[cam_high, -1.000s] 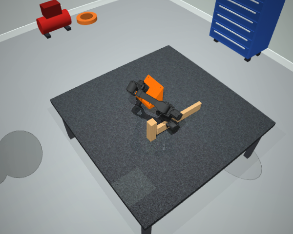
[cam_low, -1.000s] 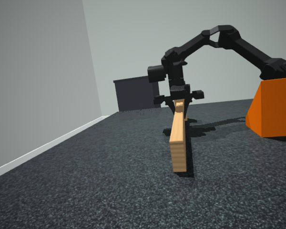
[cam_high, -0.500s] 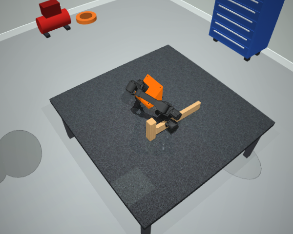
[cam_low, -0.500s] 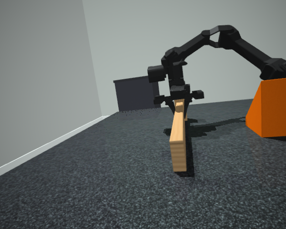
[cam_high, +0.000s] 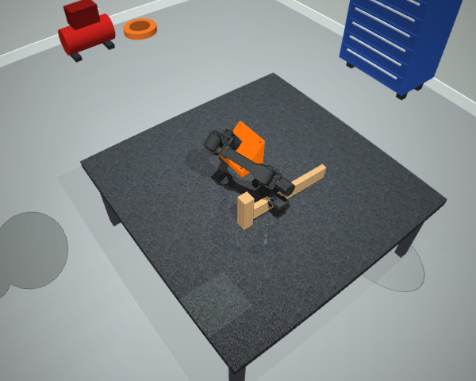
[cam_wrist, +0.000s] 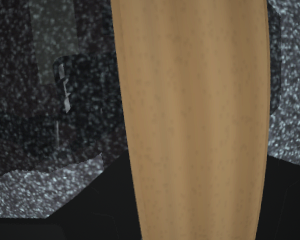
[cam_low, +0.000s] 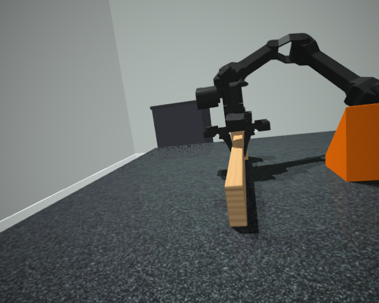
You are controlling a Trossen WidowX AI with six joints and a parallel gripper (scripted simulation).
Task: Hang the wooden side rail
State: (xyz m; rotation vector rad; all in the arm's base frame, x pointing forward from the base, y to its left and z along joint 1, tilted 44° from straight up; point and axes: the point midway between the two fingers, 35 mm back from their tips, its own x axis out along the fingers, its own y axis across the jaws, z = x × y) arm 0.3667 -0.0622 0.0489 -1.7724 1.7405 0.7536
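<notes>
Right now the wooden headboard post is 13 cm to the right of my gripper tip and 4 cm above it.
</notes>
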